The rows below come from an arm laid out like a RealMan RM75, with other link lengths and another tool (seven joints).
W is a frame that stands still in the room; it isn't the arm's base.
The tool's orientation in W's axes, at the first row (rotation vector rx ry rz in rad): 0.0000, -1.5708, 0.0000
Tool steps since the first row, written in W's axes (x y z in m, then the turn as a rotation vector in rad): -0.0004, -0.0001, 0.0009, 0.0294, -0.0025, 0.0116; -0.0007, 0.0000, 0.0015, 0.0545, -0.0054, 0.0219; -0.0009, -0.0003, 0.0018, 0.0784, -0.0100, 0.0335; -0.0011, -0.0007, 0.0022, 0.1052, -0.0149, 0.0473; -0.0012, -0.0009, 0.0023, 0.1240, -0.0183, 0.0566
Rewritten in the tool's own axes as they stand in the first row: 0.0009, -0.0001, 0.0004, 0.0116, -0.0025, -0.0294; 0.0015, 0.0000, 0.0007, 0.0219, -0.0054, -0.0545; 0.0018, -0.0003, 0.0009, 0.0335, -0.0100, -0.0784; 0.0022, -0.0007, 0.0011, 0.0473, -0.0149, -0.1052; 0.0023, -0.0009, 0.0012, 0.0566, -0.0183, -0.1240
